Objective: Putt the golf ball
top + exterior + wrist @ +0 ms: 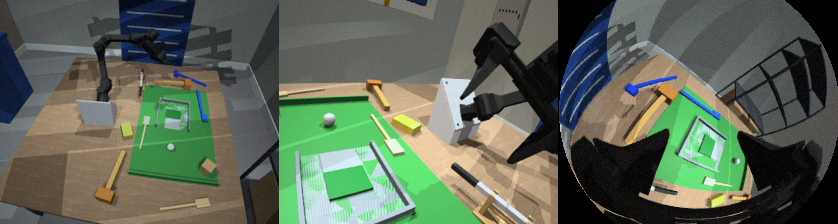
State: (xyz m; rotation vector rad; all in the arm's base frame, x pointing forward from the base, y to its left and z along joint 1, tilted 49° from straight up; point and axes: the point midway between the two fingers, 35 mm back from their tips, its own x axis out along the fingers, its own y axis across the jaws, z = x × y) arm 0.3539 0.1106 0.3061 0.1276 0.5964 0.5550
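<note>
The yellow block lies 400 mm to the right of my gripper tip, 250 mm below it and 170 mm behind it. Round my gripper tip: tan cube 550 mm to the right, 330 mm ahead, 230 mm below; white golf ball 460 mm to the right, 240 mm below, 110 mm ahead; green mat 290 mm to the right, 270 mm below, 120 mm ahead.
</note>
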